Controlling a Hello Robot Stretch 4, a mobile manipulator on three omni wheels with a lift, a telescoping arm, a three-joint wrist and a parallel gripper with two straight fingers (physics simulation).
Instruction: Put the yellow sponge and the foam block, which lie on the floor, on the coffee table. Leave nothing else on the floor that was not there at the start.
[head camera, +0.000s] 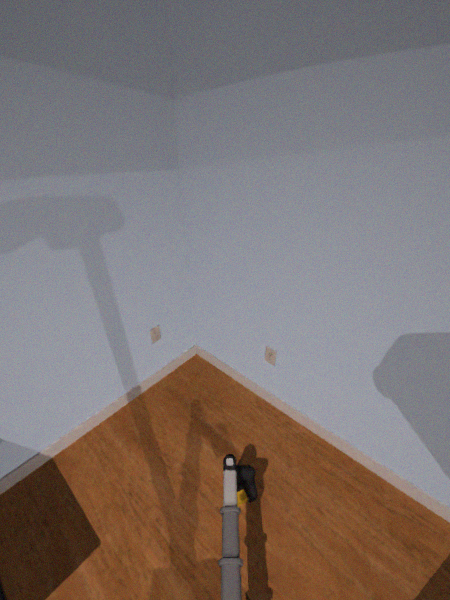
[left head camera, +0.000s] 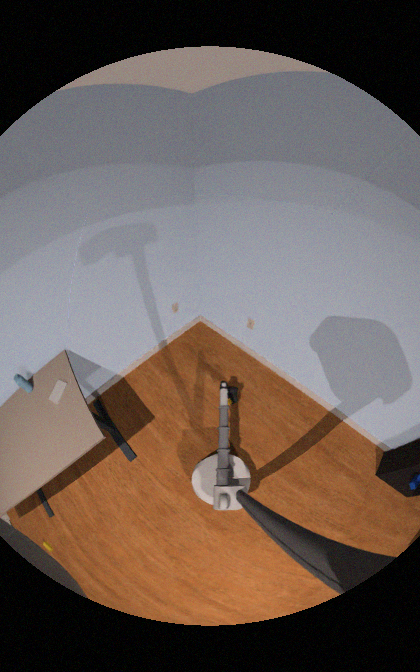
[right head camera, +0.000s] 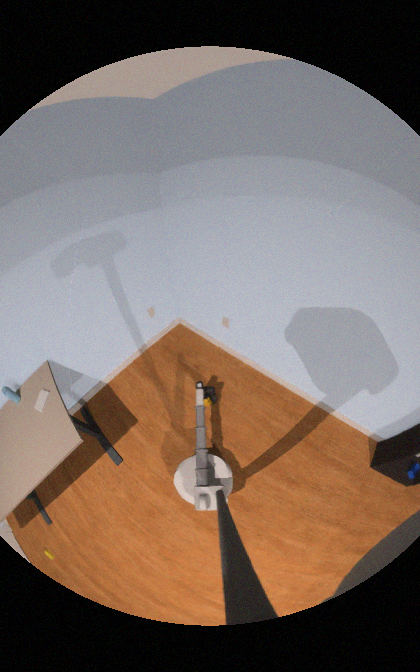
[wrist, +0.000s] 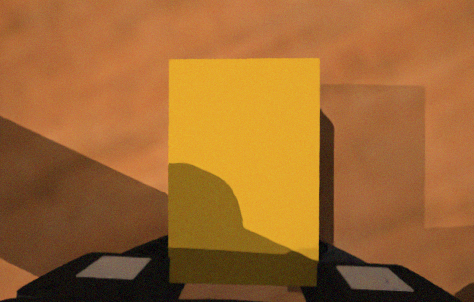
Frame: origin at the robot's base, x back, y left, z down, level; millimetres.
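Seen in the pictures: gripper, fingertip midpoint: (wrist: 244, 253).
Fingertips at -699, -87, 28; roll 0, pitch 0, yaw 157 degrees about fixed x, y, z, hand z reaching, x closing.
A point is followed by its place in that frame, as x, y, z.
A yellow block (head camera: 242, 498) {-663, -60, -17} (left head camera: 229, 401) (right head camera: 207, 401) (wrist: 244, 125) {-673, -26, -17} is between my fingers at floor level, its near end between the tips. I cannot tell whether it is the sponge or the foam block. My gripper (head camera: 248, 487) {-699, -87, 28} (left head camera: 233, 395) (right head camera: 210, 395) (wrist: 244, 253) {-699, -87, 28} points down and is shut on it, one finger against each long side. Another small yellow thing (left head camera: 47, 546) (right head camera: 49, 554) lies on the floor at the lower left of both side head views, too small to identify. A table with a beige top (left head camera: 45, 450) (right head camera: 40, 450) stands at the left.
A light blue thing (left head camera: 23, 382) (right head camera: 11, 394) and a white card (left head camera: 58, 391) (right head camera: 42, 400) lie on the beige table, which has dark legs. Walls meet in a corner beyond the gripper. A dark box-like piece (left head camera: 395, 470) (right head camera: 390, 460) with a blue thing (left head camera: 415, 482) (right head camera: 413, 470) stands at the right.
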